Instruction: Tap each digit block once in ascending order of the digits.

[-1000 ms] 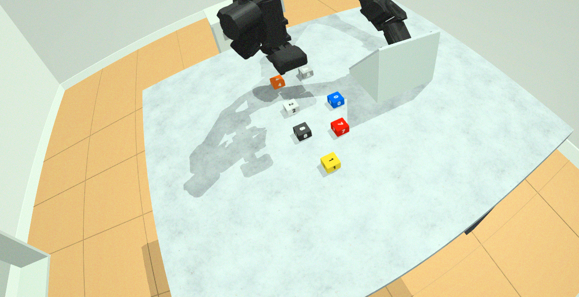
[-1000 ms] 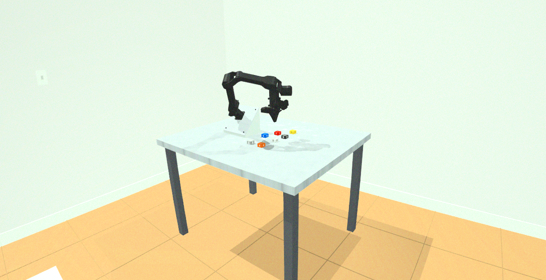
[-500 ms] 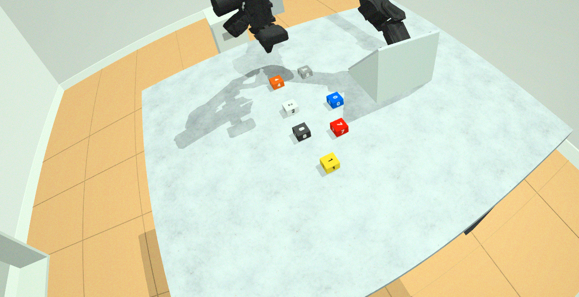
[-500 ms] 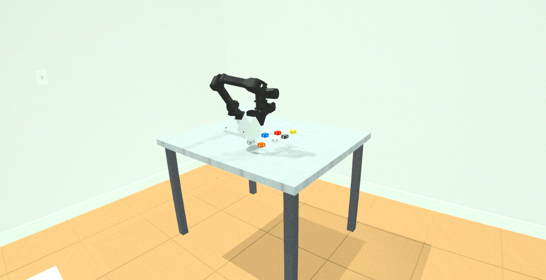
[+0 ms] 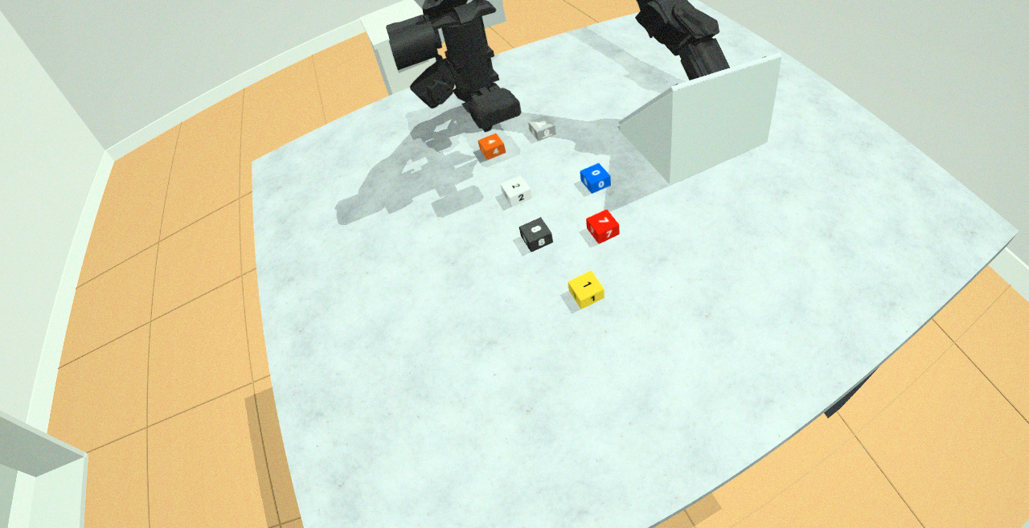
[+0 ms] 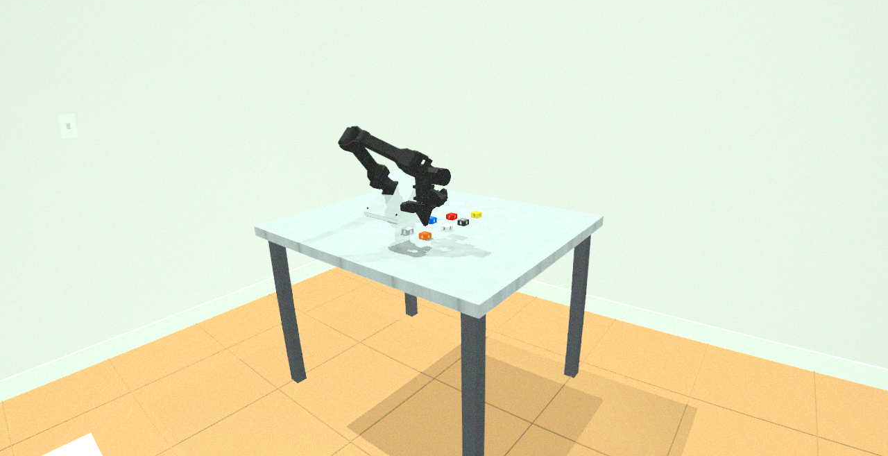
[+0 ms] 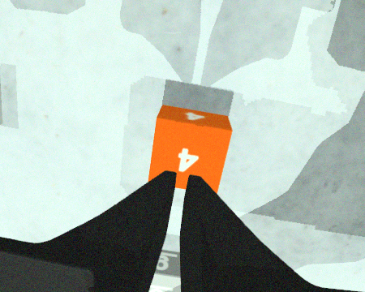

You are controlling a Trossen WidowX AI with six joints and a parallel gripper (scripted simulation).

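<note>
The orange block lies 40 mm below my gripper tip. Also, from my gripper tip: blue block (150 mm to the left, 90 mm behind, 40 mm below); then grey block (90 mm behind, 40 mm below, 10 mm to the left); then white block (110 mm to the left, 40 mm below, 10 mm ahead).
</note>
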